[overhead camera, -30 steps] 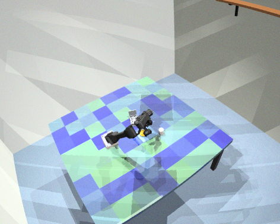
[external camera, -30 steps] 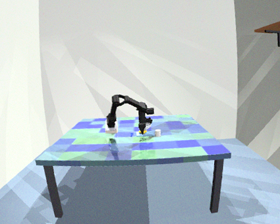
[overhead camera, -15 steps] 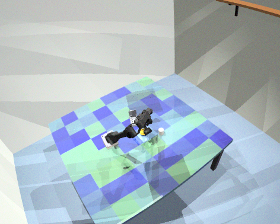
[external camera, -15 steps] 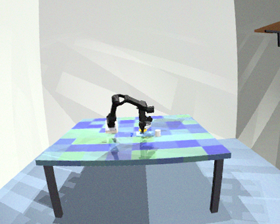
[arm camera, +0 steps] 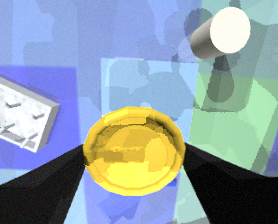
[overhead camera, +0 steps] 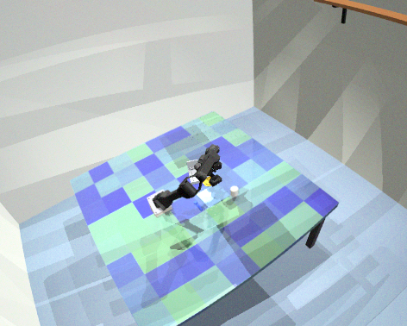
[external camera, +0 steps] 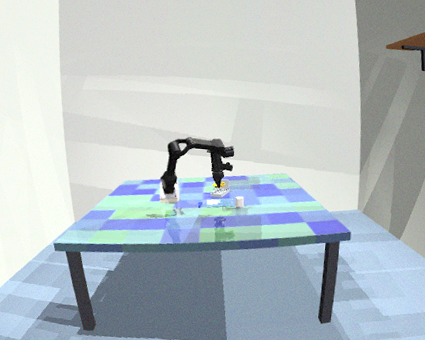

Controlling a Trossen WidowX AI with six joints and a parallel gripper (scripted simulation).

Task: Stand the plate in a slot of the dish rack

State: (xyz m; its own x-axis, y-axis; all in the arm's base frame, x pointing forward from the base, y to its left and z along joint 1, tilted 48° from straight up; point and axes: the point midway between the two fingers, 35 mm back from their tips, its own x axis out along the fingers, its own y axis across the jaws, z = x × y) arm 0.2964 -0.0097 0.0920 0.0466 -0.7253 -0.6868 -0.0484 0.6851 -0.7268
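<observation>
My gripper tip is 18 cm to the right of the dish rack and 7 cm above it. The rest, counted from my gripper tip: small blue object (11 cm behind, 9 cm below, 3 cm to the right); then small white cup (11 cm ahead, 9 cm to the right, 7 cm below); then yellow plate (1 cm above).
</observation>
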